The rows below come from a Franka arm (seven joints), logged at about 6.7 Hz.
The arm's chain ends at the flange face. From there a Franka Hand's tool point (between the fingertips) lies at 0.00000 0.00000 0.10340 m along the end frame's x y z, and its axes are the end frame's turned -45 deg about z.
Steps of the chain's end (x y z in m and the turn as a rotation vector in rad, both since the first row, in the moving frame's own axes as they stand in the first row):
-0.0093 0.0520 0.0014 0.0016 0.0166 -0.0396
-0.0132 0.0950 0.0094 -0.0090 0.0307 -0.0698
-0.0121 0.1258 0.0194 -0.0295 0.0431 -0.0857
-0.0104 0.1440 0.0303 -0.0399 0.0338 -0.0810
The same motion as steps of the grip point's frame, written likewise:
-0.0420 0.0313 0.0014 -0.0106 0.0129 -0.0396
-0.0748 0.0607 0.0093 -0.0281 0.0153 -0.0698
-0.0963 0.0857 0.0193 -0.0513 0.0096 -0.0857
-0.1094 0.0999 0.0302 -0.0521 -0.0043 -0.0810

